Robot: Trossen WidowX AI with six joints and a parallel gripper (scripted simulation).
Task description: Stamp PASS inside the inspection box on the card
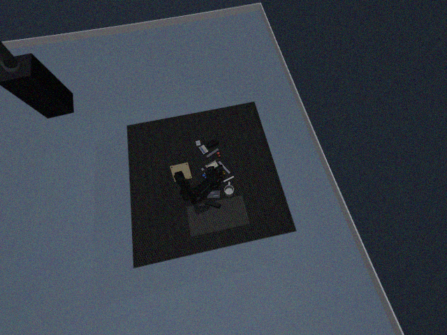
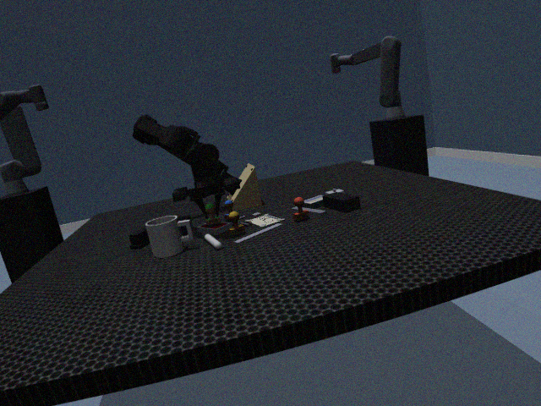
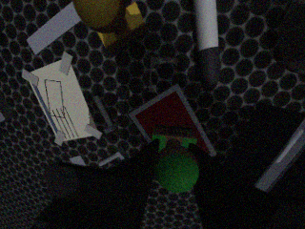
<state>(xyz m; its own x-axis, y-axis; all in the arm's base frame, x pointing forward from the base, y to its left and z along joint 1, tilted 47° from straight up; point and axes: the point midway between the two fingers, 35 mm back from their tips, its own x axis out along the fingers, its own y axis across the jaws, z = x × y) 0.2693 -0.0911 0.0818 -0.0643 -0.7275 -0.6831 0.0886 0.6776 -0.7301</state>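
My gripper tip is right at the green-knobbed stamp. Also, from my gripper tip: blue-knobbed stamp (7 cm behind, 6 cm to the left, 2 cm below); then red ink pad (3 cm below); then white marker (10 cm ahead, 3 cm to the right, 3 cm below).
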